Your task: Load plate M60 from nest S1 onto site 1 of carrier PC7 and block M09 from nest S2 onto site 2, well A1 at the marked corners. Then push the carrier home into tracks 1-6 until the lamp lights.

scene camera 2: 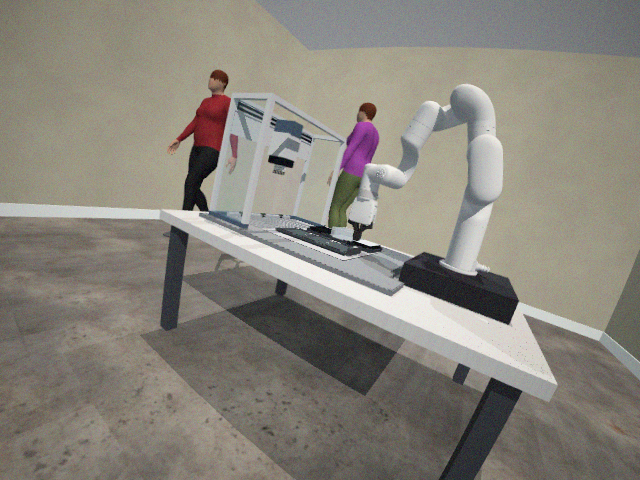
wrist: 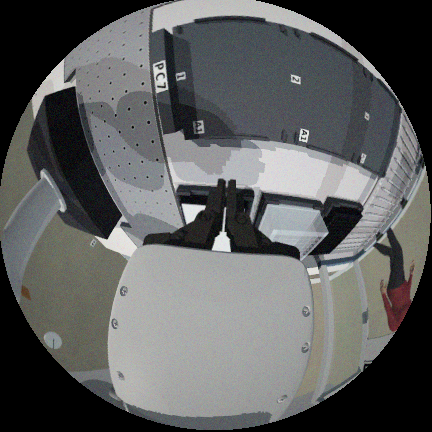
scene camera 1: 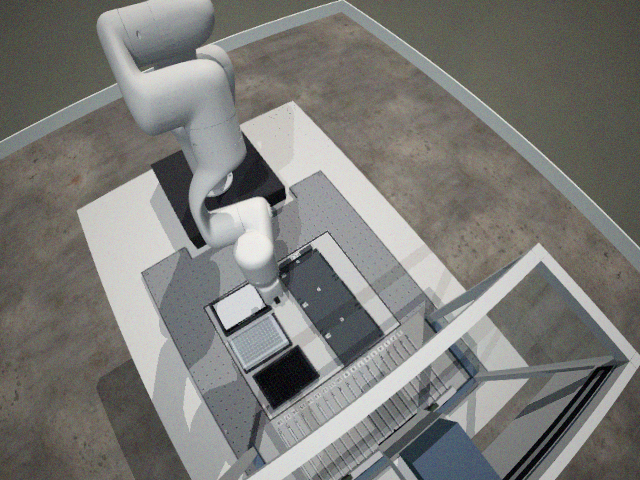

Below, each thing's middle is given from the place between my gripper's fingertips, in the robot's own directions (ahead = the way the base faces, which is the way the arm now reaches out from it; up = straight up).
I see the clear well plate point(scene camera 1: 262, 339) 8 cm ahead of my hand and 10 cm to the right of it. Also, from my hand: clear-walled frame enclosure point(scene camera 1: 487, 293): 40 cm ahead, 1 cm to the right, 20 cm above; then pipetting head point(scene camera 2: 283, 150): 44 cm ahead, 2 cm to the right, 30 cm above; then long dark carrier point(scene camera 1: 349, 330): 12 cm ahead, 10 cm to the left, 2 cm below.
